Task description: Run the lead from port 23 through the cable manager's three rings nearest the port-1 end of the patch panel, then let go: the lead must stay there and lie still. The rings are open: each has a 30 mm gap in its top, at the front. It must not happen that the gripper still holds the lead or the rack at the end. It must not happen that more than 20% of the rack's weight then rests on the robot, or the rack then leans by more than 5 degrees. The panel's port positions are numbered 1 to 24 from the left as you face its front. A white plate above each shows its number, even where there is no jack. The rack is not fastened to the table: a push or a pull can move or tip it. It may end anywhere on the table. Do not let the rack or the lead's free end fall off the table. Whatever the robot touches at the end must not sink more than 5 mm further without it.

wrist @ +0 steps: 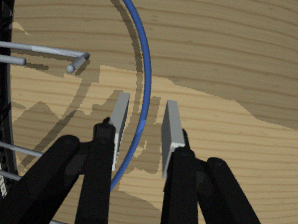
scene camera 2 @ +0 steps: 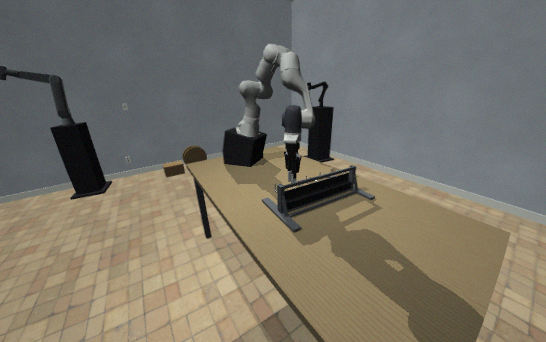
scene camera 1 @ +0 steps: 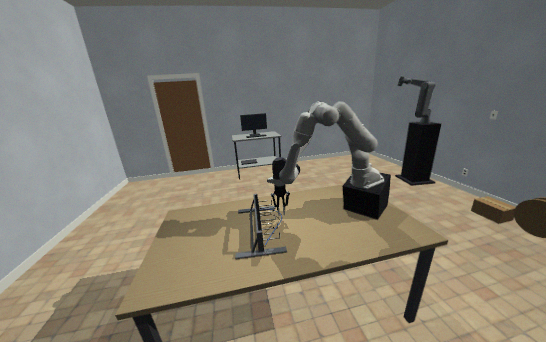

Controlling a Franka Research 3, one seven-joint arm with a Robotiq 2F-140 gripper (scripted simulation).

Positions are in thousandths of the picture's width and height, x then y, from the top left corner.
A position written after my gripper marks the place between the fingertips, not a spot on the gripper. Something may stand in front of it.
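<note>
Looking through the wrist view, I find my gripper (wrist: 492, 498). There is a rack (scene camera 2: 543, 580) as well, which I can see through scene camera 2.
</note>
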